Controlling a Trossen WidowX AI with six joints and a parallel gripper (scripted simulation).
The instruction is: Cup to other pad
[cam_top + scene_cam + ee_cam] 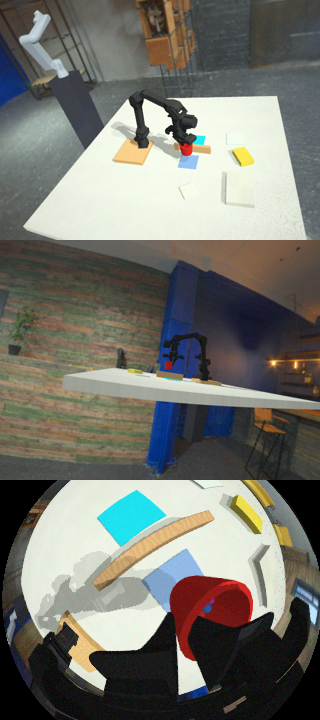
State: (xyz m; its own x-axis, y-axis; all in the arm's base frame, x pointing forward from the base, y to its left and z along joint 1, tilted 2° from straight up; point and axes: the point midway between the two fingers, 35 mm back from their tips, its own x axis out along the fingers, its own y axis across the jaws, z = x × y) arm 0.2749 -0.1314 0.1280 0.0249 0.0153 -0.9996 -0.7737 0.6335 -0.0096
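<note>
The blue marble is 4 cm to the right of my gripper tip, 3 cm ahead of it and 2 cm below it. Round my gripper tip: wooden bar 10 cm below, 7 cm to the left, 4 cm ahead; light blue pad 12 cm below, 2 cm to the right, 2 cm ahead; red cup 2 cm to the right, 2 cm ahead.
</note>
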